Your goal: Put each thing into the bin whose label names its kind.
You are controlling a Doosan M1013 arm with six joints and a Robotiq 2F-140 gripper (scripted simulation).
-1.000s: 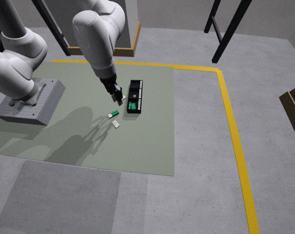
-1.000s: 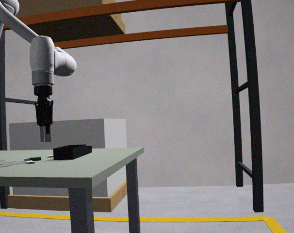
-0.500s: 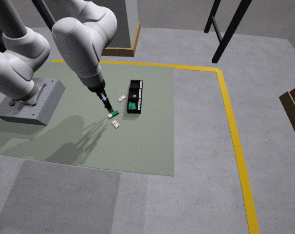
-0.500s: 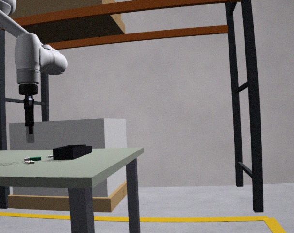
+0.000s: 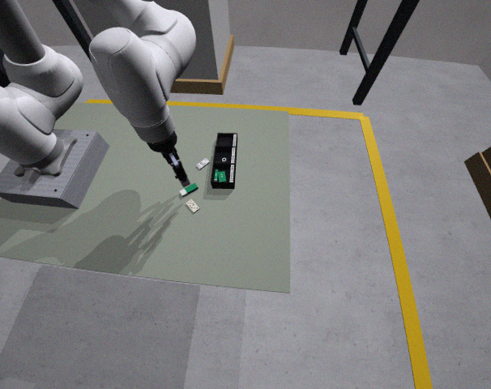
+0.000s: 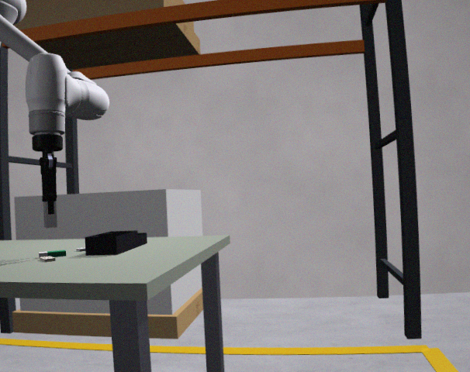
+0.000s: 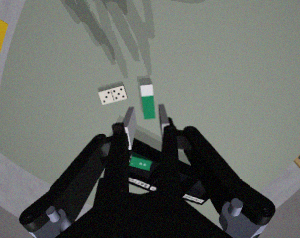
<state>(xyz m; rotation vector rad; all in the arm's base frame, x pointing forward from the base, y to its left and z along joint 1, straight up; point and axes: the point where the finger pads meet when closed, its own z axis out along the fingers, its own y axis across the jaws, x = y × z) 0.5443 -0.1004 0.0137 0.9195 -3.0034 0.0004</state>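
Right now my hand is 100 mm above the green-and-white stick. Round my hand: cylindrical battery: 100 mm ahead, 90 mm below, 60 mm to the left; then green battery: 130 mm ahead, 90 mm below, 40 mm to the left; then white domino: 100 mm below, 60 mm to the right, 20 mm ahead.
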